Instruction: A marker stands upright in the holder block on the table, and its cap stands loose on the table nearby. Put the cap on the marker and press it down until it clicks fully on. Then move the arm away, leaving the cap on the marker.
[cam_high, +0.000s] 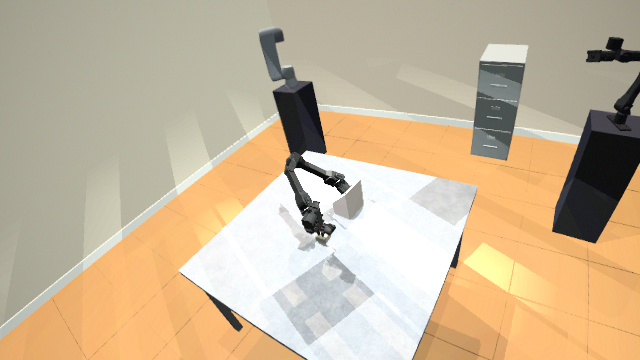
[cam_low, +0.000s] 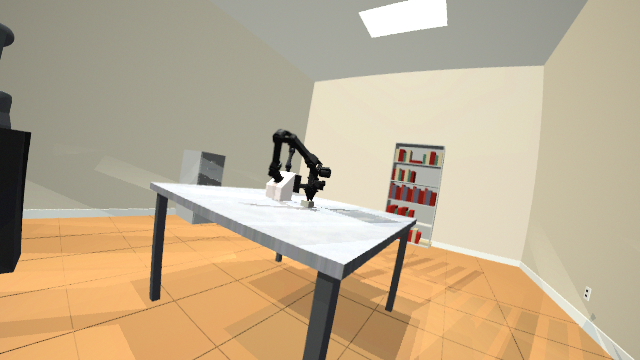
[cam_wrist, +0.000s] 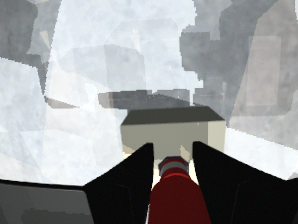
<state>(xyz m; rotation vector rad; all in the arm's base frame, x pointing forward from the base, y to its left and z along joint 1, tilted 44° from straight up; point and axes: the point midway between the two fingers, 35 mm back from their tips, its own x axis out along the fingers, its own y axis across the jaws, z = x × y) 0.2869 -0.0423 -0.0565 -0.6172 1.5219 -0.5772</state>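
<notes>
The red marker cap lies 50 mm above my gripper tip and 10 mm behind it. Round my gripper tip: holder block 20 mm below, 10 mm behind.
</notes>
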